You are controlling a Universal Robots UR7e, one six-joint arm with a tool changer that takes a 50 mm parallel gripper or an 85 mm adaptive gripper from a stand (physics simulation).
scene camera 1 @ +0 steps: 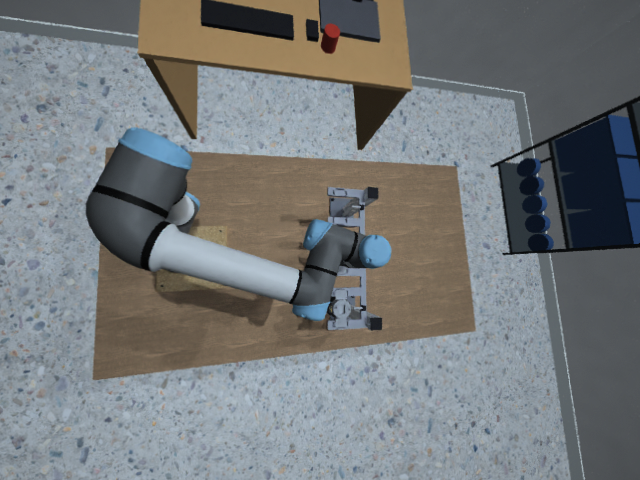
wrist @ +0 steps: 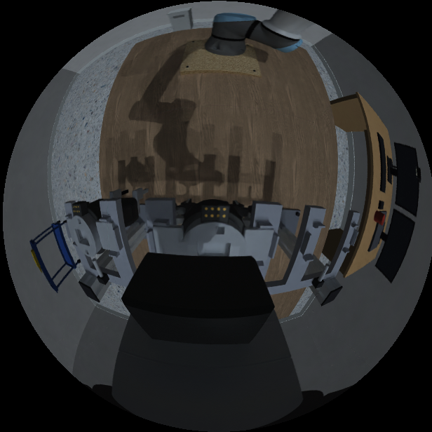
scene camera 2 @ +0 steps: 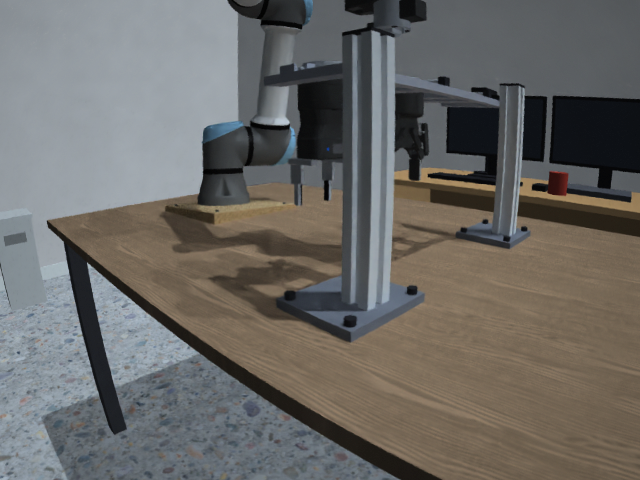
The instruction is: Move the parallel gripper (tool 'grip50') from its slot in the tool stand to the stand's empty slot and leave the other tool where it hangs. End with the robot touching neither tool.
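Pixels of known places: end effector, tool point: (scene camera 2: 392, 30); arm's base, origin of the base link: (scene camera 2: 223, 202).
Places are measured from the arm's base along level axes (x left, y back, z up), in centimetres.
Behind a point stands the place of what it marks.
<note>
The parallel gripper (scene camera 1: 342, 308) (scene camera 2: 317, 124) (wrist: 82, 235) hangs in the end slot nearest scene camera 2, its two straight fingers pointing down and apart. The adaptive gripper (scene camera 2: 410, 131) (wrist: 215, 245) hangs in the middle slot; the arm hides it in scene camera 1. The empty slot (scene camera 1: 338, 191) @(x 7.0, y -63.7, z 27.1 cm) (wrist: 312, 230) is at the desk end of the tool stand (scene camera 1: 363, 281) @(x -26.8, y -64.5, z 27.1 cm) (scene camera 2: 369, 170) @(x -43.5, y -65.1, z 15.6 cm). The arm's bare tool changer (scene camera 2: 391, 18) @(x -19.3, y -58.0, z 38.7 cm) carries no gripper. It is above the stand, over the middle slot, apart from the adaptive gripper below.
The stand's posts rise from base plates (scene camera 2: 330, 310) @(x -45.5, y -61.7, z 0.1 cm) on the wooden table (scene camera 1: 418, 289) @(x -42.6, y -103.5, z -1.1 cm) (scene camera 2: 465, 361) @(x -47.2, y -77.7, z -1.1 cm). The robot base (scene camera 2: 224, 186) @(x -3.6, y -4.3, z 5.4 cm) stands on a board (scene camera 2: 227, 211) @(x -13.2, y -14.6, z 1.2 cm) behind the stand. A desk (scene camera 1: 248, 54) with a red cup (scene camera 1: 329, 38) (scene camera 2: 557, 183) and a rack (scene camera 1: 559, 193) stand beyond the table.
</note>
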